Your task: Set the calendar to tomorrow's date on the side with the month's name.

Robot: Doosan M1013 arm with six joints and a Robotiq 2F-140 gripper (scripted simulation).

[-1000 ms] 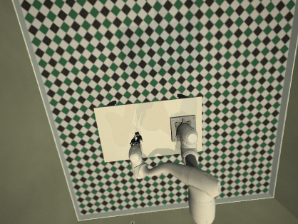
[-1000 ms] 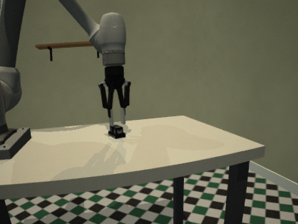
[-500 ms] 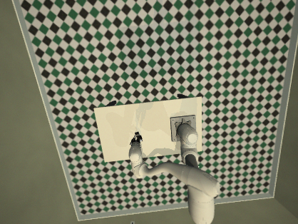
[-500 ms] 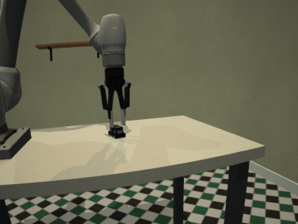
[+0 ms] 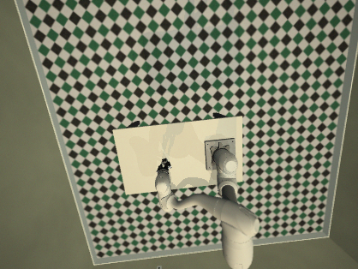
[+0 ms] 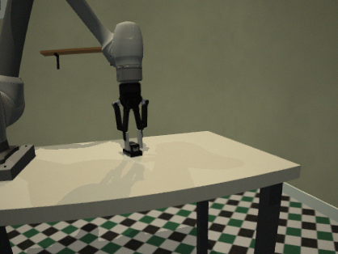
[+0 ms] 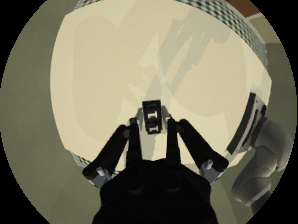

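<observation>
Right now the black calendar cube is 30 mm below my hand. From my hand the other things lie so: calendar tray: 50 mm below, 20 mm to the left, 10 mm behind.
</observation>
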